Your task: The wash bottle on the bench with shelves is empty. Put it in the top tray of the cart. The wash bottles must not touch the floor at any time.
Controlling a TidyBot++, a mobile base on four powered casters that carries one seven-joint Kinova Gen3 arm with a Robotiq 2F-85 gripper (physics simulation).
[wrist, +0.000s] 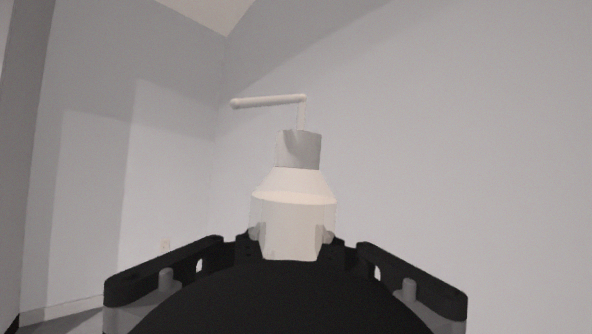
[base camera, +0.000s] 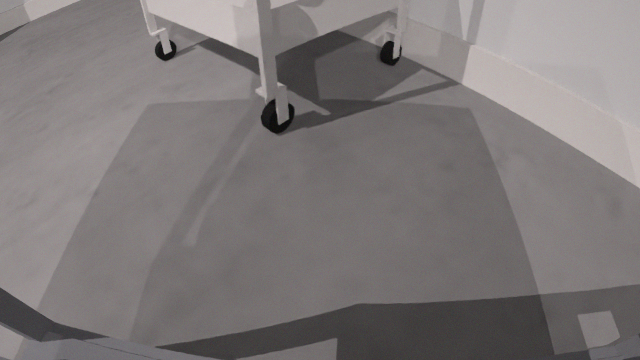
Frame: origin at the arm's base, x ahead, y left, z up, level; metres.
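Seen in the pictures: gripper, between the fingertips: point(wrist: 290, 234).
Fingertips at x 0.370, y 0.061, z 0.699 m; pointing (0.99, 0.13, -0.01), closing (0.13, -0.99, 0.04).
Note:
A point is followed by its place in that frame.
The wash bottle point(wrist: 294, 215) {x 0.308, y 0.053, z 0.731 m}, white with a grey cap and a bent spout pointing left, stands upright in the middle of the wrist view. My gripper point(wrist: 290, 234) {x 0.370, y 0.061, z 0.699 m} is shut on its body, one finger on each side. The lower part of the bottle is hidden behind the black gripper body. The cart point(base camera: 268, 50) {x 0.508, y 0.093, z -0.248 m} shows in the base camera view at the top, with white legs, black wheels and the underside of a lower tray. Its top tray does not show in either view.
The cart's nearest wheel point(base camera: 277, 116) {x 0.512, y 0.091, z -0.361 m} stands on the grey floor point(base camera: 325, 210) {x 0.372, y 0.015, z -0.397 m}. A wall with a pale baseboard point(base camera: 540, 100) {x 0.587, y -0.366, z -0.346 m} runs along the right of the base camera view. In the wrist view, pale walls point(wrist: 425, 150) {x 0.724, y -0.234, z 0.840 m} meet at a corner behind the bottle.

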